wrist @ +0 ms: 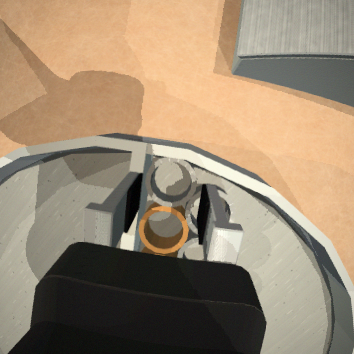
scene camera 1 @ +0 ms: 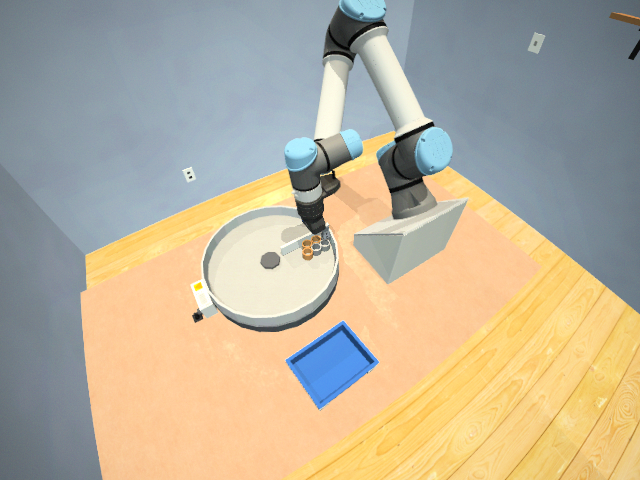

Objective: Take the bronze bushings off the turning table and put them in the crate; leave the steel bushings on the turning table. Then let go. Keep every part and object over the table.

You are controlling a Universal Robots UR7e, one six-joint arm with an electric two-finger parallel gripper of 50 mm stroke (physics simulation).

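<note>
The turning table is a round, grey, rimmed disc. Bronze bushings and steel bushings stand close together on it, beside a pale straight bar. My gripper is open and points down over this cluster. In the wrist view, an upright bronze bushing shows between the open fingers, not gripped. A steel bushing stands just beyond it. Other steel bushings are partly hidden by the right finger and the gripper body. The blue crate is empty.
A grey angled pedestal carries the arm, right of the turning table. A dark hub sits at the disc's centre. A white box with a yellow patch adjoins the rim at the left. The crate stands in front of the turning table.
</note>
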